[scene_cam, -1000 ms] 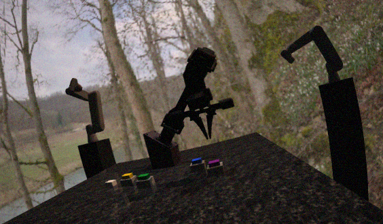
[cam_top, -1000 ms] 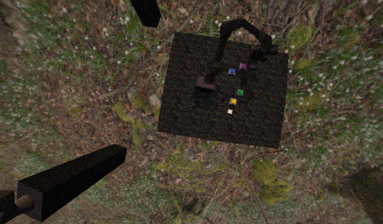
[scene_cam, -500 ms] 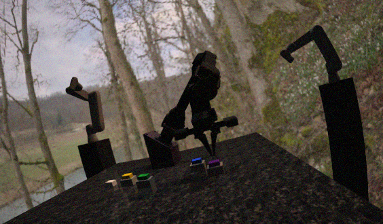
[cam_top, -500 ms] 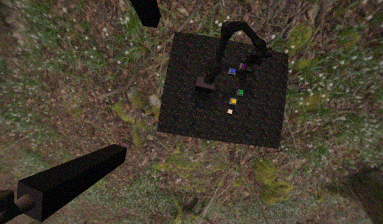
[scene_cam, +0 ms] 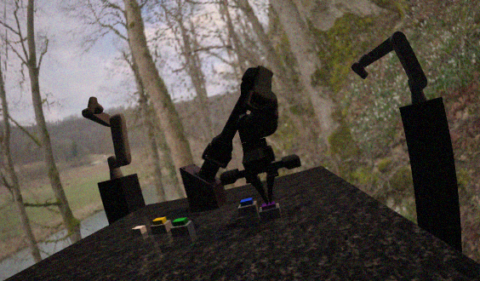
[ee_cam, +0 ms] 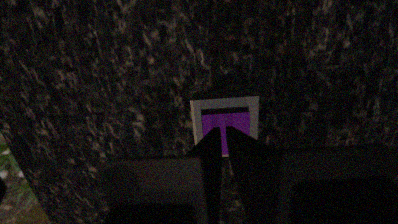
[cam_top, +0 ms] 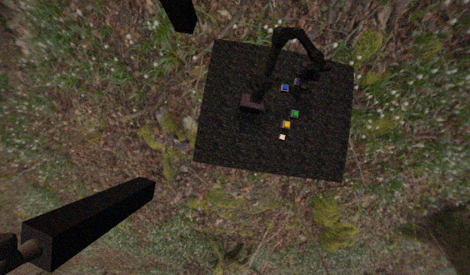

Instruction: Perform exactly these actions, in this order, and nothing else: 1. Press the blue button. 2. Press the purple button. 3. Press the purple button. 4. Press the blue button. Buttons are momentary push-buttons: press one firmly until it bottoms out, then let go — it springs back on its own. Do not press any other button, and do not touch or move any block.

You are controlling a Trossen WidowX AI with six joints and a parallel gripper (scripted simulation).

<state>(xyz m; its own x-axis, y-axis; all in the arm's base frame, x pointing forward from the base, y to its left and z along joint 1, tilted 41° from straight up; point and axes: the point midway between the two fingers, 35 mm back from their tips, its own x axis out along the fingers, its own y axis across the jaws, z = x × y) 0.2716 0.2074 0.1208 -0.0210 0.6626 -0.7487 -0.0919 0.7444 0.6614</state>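
Now: gripper tip 1 cm above the purple button. From my gripper tip the other things lie so: yellow button: 32 cm to the right, 2 cm behind; blue button: 9 cm behind, 7 cm to the right; green button: 23 cm to the right, 2 cm ahead.
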